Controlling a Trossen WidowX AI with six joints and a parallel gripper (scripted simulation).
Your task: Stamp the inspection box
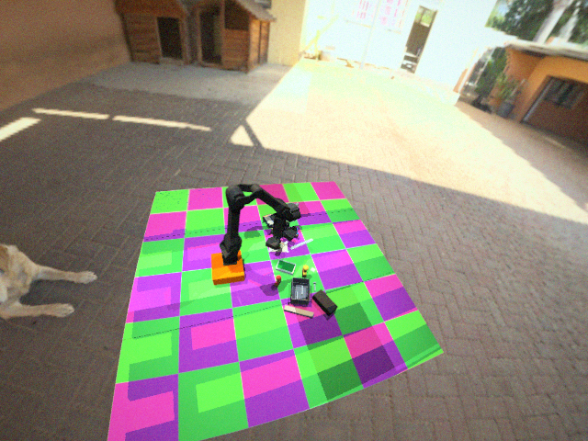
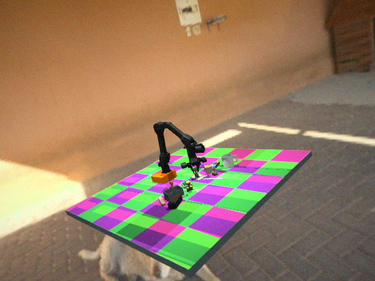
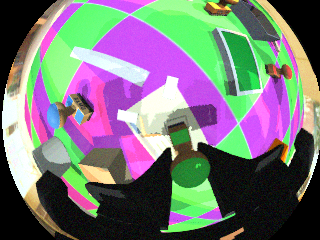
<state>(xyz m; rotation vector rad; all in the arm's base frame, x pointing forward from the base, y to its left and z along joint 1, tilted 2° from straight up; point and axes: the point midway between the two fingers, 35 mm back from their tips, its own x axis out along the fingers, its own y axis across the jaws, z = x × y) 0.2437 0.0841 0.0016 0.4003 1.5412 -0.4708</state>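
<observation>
Now: gripper tip right at the green-knobbed stamp. The rest, counted from my gripper tip: white card 30 mm below, 10 mm to the left, 10 mm ahead; green ink pad 130 mm to the right, 20 mm below, 20 mm ahead; tan box 110 mm to the left, 30 mm ahead, 10 mm below.
</observation>
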